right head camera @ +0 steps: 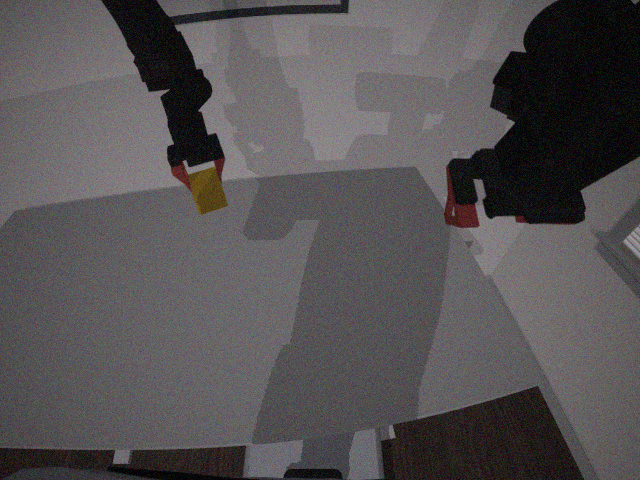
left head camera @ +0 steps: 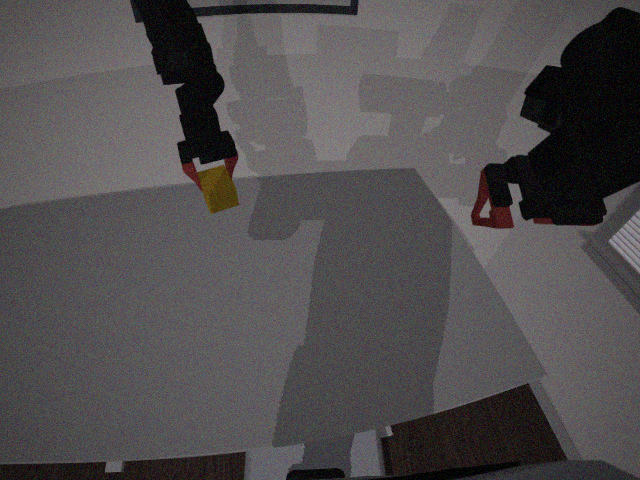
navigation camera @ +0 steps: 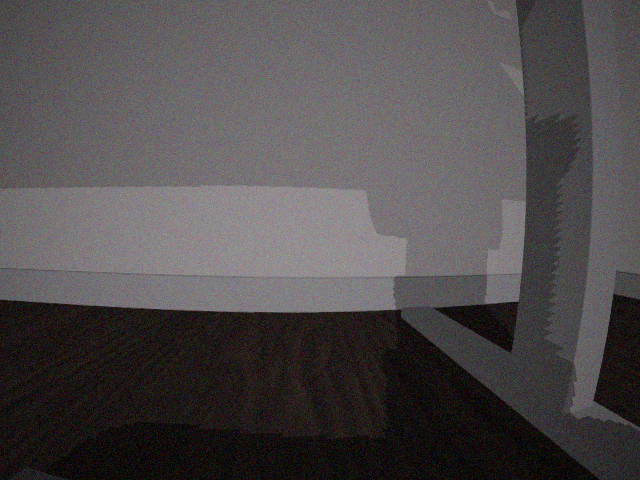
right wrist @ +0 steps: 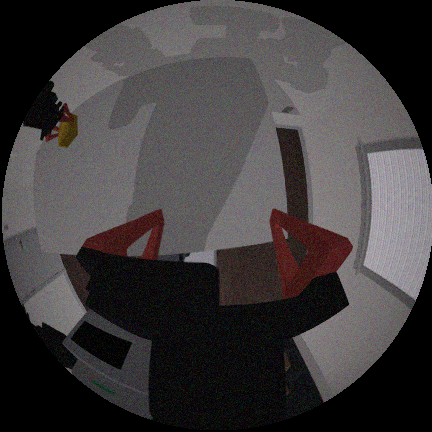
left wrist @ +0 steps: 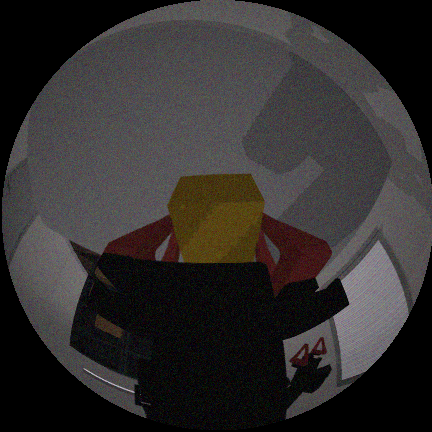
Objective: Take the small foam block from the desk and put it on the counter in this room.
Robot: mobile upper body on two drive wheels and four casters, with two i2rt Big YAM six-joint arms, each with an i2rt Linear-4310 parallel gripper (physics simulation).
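Where they show: left gripper, fingertip midpoint: (right head camera: 206, 187) (left head camera: 216, 185) (right wrist: 67, 126) (left wrist: 216, 214); right gripper, fingertip midpoint: (right head camera: 482, 218) (left head camera: 504, 219) (right wrist: 216, 214) (left wrist: 314, 339); left arm's base, link origin: (left wrist: 149, 379).
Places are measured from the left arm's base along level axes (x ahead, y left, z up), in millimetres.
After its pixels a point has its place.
The small foam block, a yellow block (left head camera: 219, 190) @(x 529, y -35, z -244 mm) (right head camera: 208, 191) @(x 530, y -37, z -244 mm) (left wrist: 217, 225) @(x 590, y -7, z -243 mm) (right wrist: 68, 131) @(x 540, y -62, z -248 mm), is held between the red fingers of my left gripper (left head camera: 211, 173) @(x 580, y -11, z -269 mm) (right head camera: 200, 173), which is shut on it. The block is raised above the grey desk (left head camera: 155, 310) @(x 392, y 135, z -460 mm) (right head camera: 155, 310) @(x 385, y 120, z -460 mm) (left wrist: 125, 110) @(x 618, y 202, z -460 mm) (right wrist: 90, 190) @(x 377, y 14, z -460 mm), near its far edge in the head camera views. My right gripper (left head camera: 522, 222) @(x 337, y -453, z -140 mm) (right head camera: 496, 219) @(x 337, y -453, z -140 mm) (right wrist: 216, 214) @(x 337, y -453, z -140 mm) is open and empty, at the right beyond the desk's right edge in the left head camera view. A counter cannot be made out in these views.
A wall stands behind the desk, with a dark frame (left head camera: 279, 9) @(x 920, y -132, z 24 mm) (right head camera: 268, 11) @(x 920, y -129, z 25 mm) on it. A window with blinds (left wrist: 375, 315) @(x 361, y -1447, z 14 mm) (right wrist: 395, 215) @(x 311, y -1453, z -324 mm) is at the right. A desk leg (navigation camera: 555, 180) @(x 567, y -486, z -1129 mm) stands at the right in the navigation view, above the dark wood floor (navigation camera: 232, 372) @(x 656, y -96, z -1410 mm).
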